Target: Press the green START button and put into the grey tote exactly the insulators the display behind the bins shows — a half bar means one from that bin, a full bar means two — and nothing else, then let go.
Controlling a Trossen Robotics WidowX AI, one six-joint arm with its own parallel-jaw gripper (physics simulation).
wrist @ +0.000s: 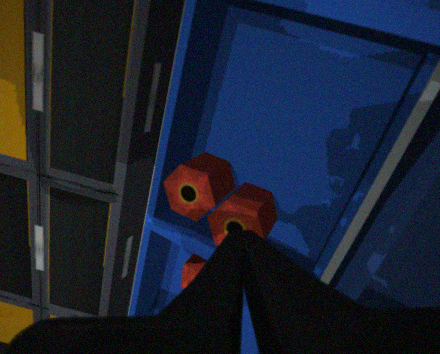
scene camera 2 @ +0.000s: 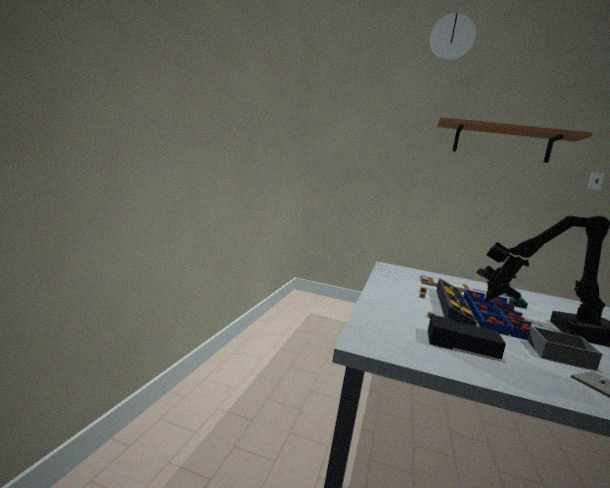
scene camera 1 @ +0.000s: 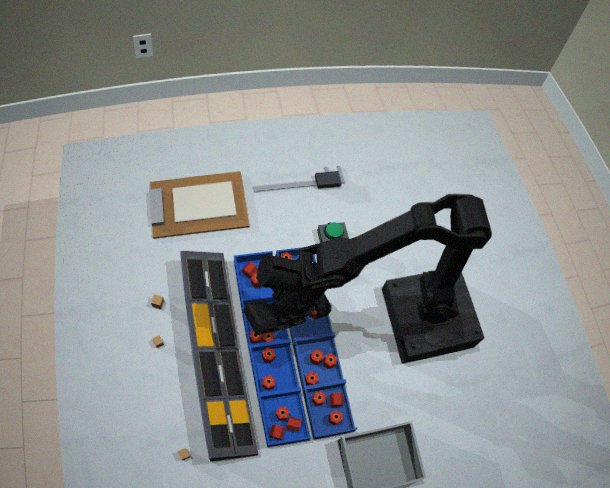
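My gripper [scene camera 1: 263, 323] [scene camera 2: 493, 290] [wrist: 240, 241] is shut on nothing, low in the second compartment of the left column of the blue bins [scene camera 1: 281, 370] [scene camera 2: 499, 317]. In the wrist view its closed tips rest at the hole of a red hexagonal insulator [wrist: 248, 205], which touches a second insulator [wrist: 197, 187]. A third insulator [wrist: 192, 268] lies past the divider. The display [scene camera 1: 216, 353] [scene camera 2: 454, 300] left of the bins shows a yellow half bar [scene camera 1: 202, 324] in its second row and a full bar [scene camera 1: 228, 411] in its fourth. The green button [scene camera 1: 334, 229] is behind the bins. The grey tote [scene camera 1: 377, 432] is empty.
A brown clipboard [scene camera 1: 198, 203] and a grey caliper [scene camera 1: 303, 182] lie at the back. Small wooden cubes [scene camera 1: 157, 301] [scene camera 1: 158, 341] [scene camera 1: 183, 453] lie left of the display. The arm's black base [scene camera 1: 431, 315] stands right of the bins. A black box [scene camera 2: 465, 336] sits near the table's edge.
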